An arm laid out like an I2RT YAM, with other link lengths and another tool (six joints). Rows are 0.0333 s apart.
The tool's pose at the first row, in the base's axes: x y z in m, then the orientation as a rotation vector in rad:
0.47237 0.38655 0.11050 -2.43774 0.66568 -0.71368
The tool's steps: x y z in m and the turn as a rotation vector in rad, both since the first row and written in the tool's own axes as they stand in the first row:
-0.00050 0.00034 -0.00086 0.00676 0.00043 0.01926
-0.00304 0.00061 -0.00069 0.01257 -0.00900 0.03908
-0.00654 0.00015 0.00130 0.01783 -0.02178 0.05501
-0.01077 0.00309 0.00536 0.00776 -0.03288 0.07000
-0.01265 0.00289 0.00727 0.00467 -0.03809 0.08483
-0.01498 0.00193 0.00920 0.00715 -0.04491 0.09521
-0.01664 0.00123 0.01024 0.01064 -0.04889 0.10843
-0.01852 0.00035 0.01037 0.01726 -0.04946 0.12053
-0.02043 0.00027 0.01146 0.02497 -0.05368 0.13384
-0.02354 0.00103 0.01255 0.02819 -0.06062 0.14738
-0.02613 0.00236 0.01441 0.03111 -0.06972 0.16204
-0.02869 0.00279 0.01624 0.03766 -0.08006 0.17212
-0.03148 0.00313 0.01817 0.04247 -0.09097 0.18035
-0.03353 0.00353 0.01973 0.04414 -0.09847 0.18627
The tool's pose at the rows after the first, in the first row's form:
0.47138 0.38630 0.11076 -2.42186 0.68492 -0.70774
0.46952 0.38761 0.10959 -2.40841 0.70130 -0.68902
0.46825 0.39062 0.10719 -2.39796 0.71200 -0.66759
0.46664 0.39218 0.10103 -2.40127 0.73013 -0.64594
0.46644 0.39404 0.09910 -2.39713 0.74670 -0.63295
0.46616 0.39673 0.09744 -2.39060 0.75457 -0.62075
0.46576 0.39855 0.09651 -2.38107 0.76621 -0.61116
0.46472 0.40033 0.09628 -2.36871 0.77620 -0.60688
0.46397 0.40185 0.09487 -2.35534 0.78545 -0.59777
0.46209 0.40342 0.09255 -2.34622 0.79618 -0.58437
0.46087 0.40452 0.08951 -2.33703 0.80738 -0.56783
0.45993 0.40627 0.08703 -2.32735 0.81097 -0.55232
0.45891 0.40826 0.08445 -2.32026 0.81316 -0.53656
0.45820 0.40965 0.08236 -2.31663 0.81581 -0.52532

